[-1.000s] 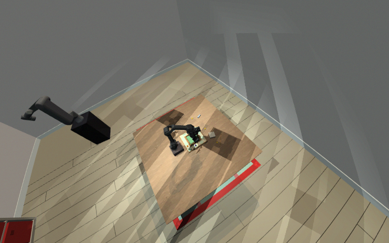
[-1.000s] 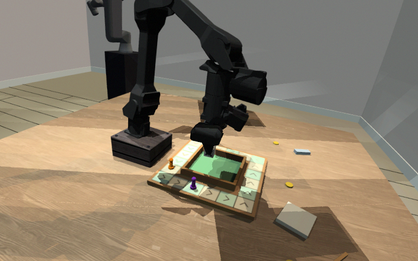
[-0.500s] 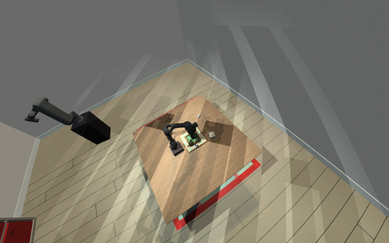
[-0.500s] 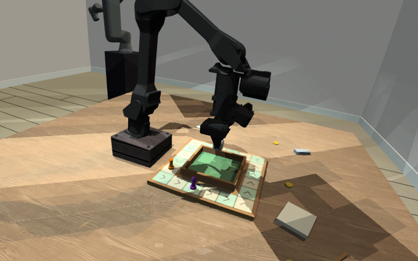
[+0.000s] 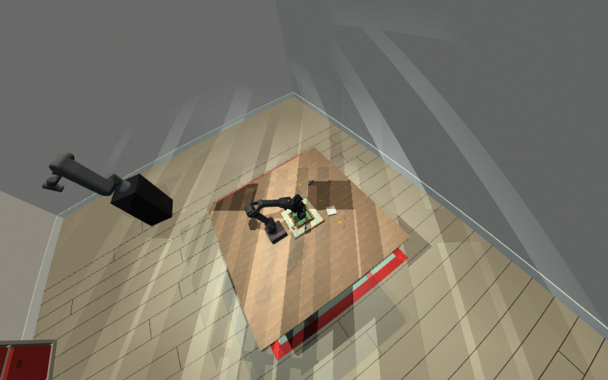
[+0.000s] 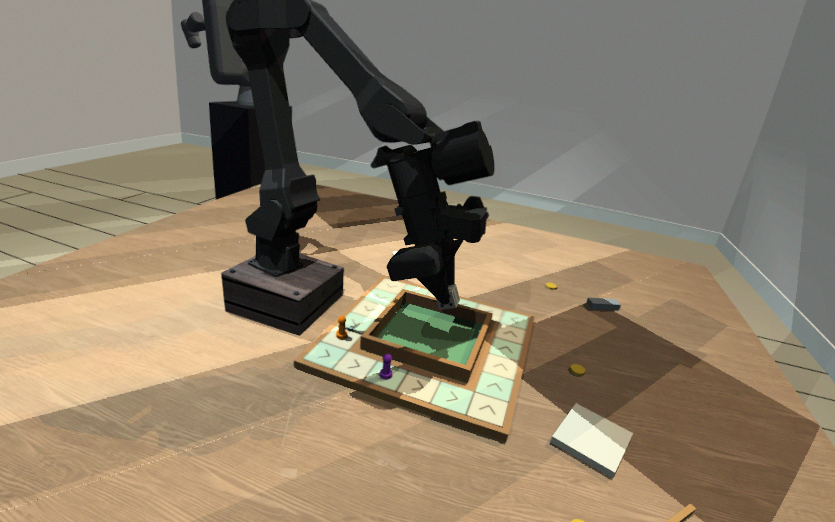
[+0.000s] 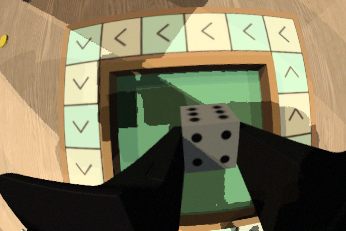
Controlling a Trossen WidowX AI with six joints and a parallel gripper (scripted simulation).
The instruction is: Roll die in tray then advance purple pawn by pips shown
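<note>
Right now my gripper tip is 3 cm past the purple pawn, 12 cm to the left of it and 6 cm above it. From my gripper tip the other things lie so: white die: right at my gripper tip; green tray: 2 cm behind, 8 cm below; orange pawn: 12 cm behind, 8 cm to the right, 6 cm below.
</note>
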